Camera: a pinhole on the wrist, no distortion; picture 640 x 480 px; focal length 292.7 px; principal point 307.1 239.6 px. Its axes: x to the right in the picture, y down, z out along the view. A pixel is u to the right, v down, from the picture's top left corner.
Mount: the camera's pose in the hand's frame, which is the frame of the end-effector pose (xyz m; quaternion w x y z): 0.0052 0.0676 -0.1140 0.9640 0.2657 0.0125 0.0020
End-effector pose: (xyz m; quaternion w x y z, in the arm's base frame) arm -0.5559 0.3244 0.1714 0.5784 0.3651 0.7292 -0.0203
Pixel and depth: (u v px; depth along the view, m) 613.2 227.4 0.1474
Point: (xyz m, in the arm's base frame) -0.5680 0.3963 0.0250
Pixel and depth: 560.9 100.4 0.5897
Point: -0.6550 0.1431 -0.5466
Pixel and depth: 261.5 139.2 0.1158
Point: -0.5983 0.3158 0.1812
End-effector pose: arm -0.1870 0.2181 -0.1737 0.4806 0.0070 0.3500 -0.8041
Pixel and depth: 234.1 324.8 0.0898
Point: -0.1524 0.2298 -0.2103
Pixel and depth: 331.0 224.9 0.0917
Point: -0.1943 0.2232 -0.2168
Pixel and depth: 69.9 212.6 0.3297
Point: -0.0999 0.3602 0.1074
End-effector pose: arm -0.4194 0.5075 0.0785 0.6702 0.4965 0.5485 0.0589
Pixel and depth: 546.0 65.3 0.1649
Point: -0.4302 0.5627 -0.0891
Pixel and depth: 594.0 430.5 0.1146
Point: -0.3217 0.6078 0.0492
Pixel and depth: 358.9 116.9 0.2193
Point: -0.4367 0.4608 -0.0473
